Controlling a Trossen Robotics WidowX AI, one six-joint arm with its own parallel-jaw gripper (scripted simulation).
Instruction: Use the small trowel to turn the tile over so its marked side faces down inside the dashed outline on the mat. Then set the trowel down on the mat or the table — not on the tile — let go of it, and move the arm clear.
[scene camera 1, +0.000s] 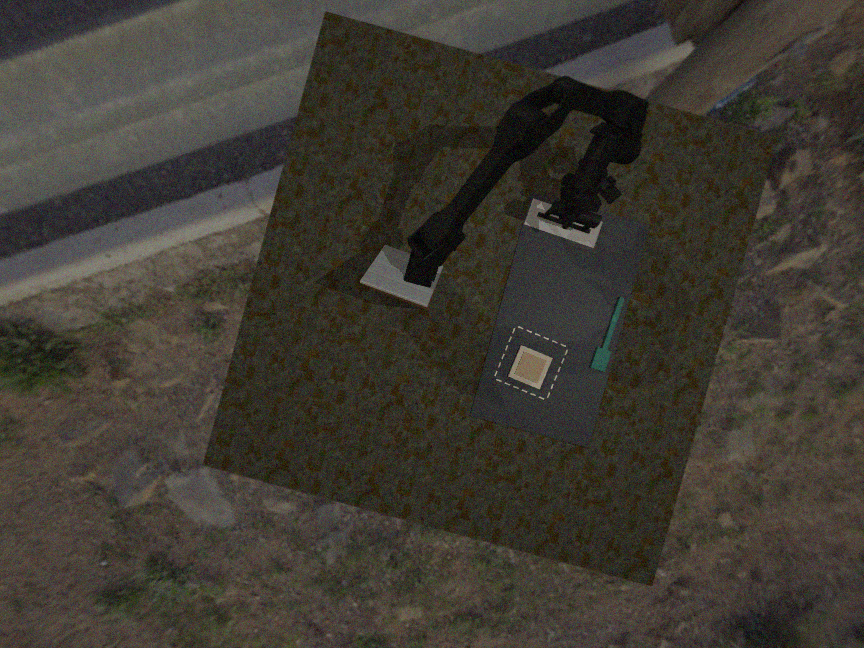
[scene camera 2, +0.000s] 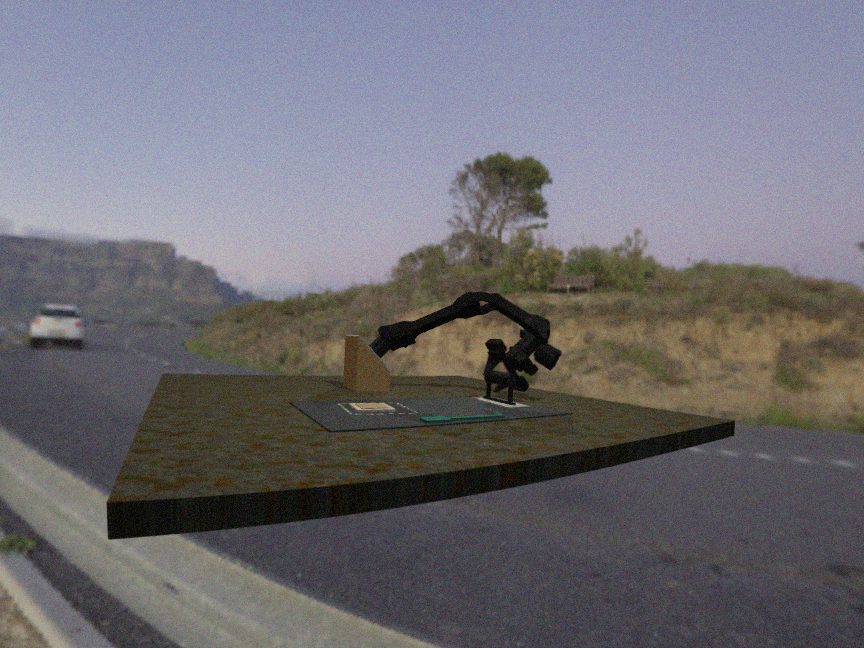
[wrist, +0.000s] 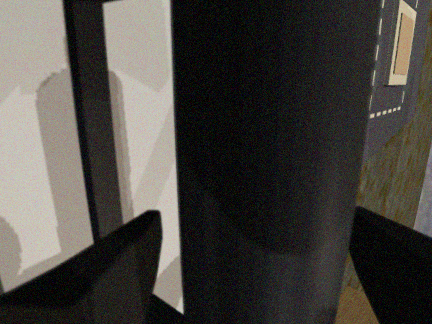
Scene:
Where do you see my gripper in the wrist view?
253, 221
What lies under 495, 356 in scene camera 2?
My gripper.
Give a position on a trowel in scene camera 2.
At 494, 377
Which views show the trowel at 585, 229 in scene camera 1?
Scene camera 1, scene camera 2 and the wrist view: all of them.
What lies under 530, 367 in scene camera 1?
A cream tile.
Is my gripper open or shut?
Open.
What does my gripper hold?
Nothing.

